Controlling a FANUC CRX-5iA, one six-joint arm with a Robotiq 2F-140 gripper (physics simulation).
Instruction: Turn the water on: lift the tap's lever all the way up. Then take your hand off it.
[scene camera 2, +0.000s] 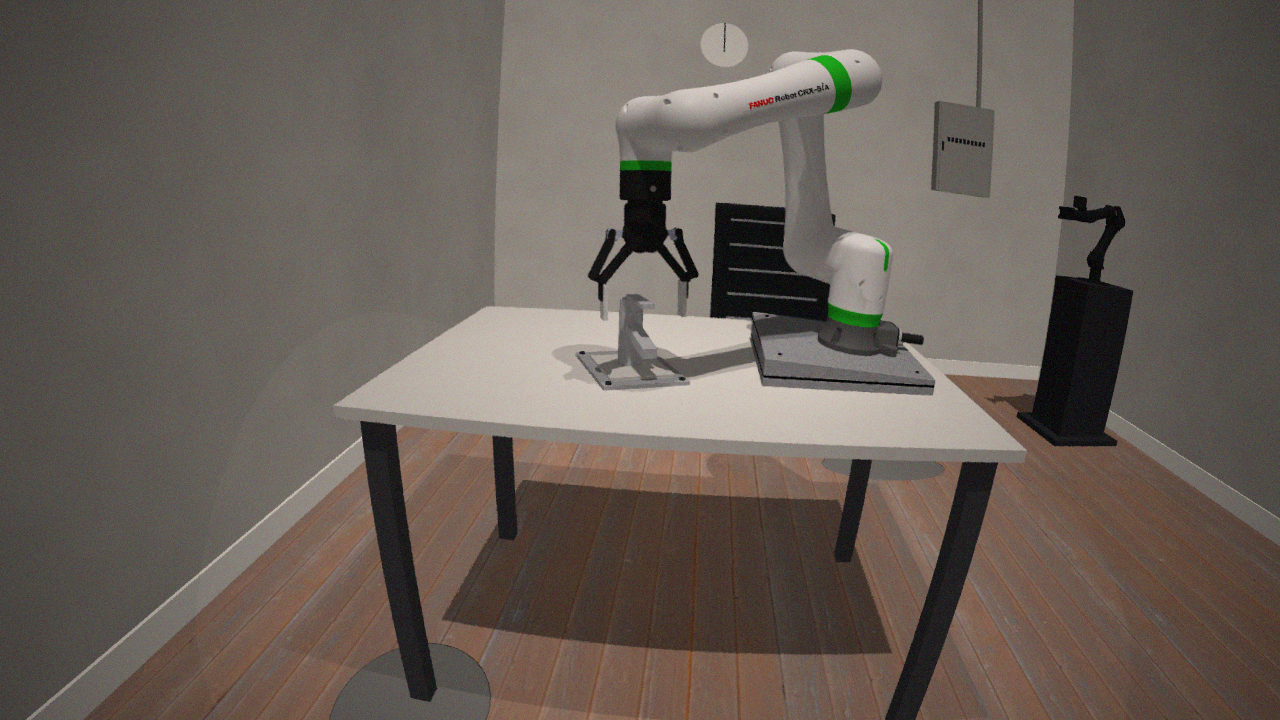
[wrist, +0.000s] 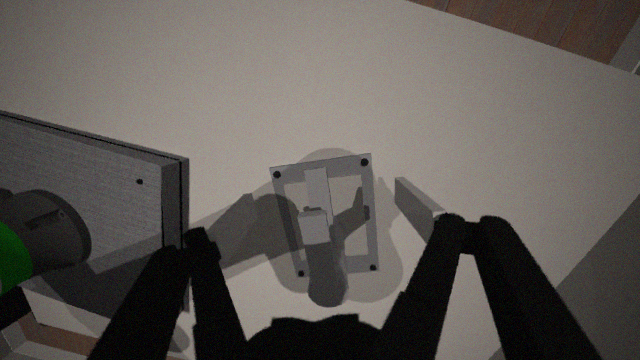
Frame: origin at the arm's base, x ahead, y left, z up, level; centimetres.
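Where they show: gripper, fingertip midpoint: (scene camera 2: 643, 317) (wrist: 322, 198); arm's base at its link origin: (scene camera 2: 849, 345) (wrist: 55, 228).
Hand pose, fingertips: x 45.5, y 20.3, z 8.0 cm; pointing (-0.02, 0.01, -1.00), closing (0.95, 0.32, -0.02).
Each offset is from my fingertips to the centre of the thing. "spot": to the spot under its first point. Level surfaces: height alone.
The grey tap stands upright on the table, its column @[spot: dx +3.0, dy -7.1, dz -4.9 cm] (scene camera 2: 628, 333) rising from a flat frame base @[dx +2.9, dy -10.6, dz -12.7 cm] (scene camera 2: 646, 383) (wrist: 345, 164). The lever @[dx +1.0, dy -5.8, dz +1.9 cm] (scene camera 2: 637, 300) (wrist: 314, 228) is at the top of the column and looks about level. The spout @[dx +0.4, dy -4.1, dz -5.5 cm] (scene camera 2: 644, 346) (wrist: 317, 184) sticks out lower down, on the same side as the lever. My gripper (scene camera 2: 643, 306) (wrist: 322, 198) is open and empty, pointing down over the tap. In the scene view its fingertips are about level with the lever, one to each side, with gaps. Contact with the tap does not show.
The arm's thick grey mounting plate (scene camera 2: 787, 363) (wrist: 100, 160) lies on the white table @[dz -13.3 cm] (scene camera 2: 501, 385) (wrist: 300, 75), to the right of the tap in the scene view and to its left in the wrist view. A dark drawer cabinet (scene camera 2: 747, 255) stands behind the table.
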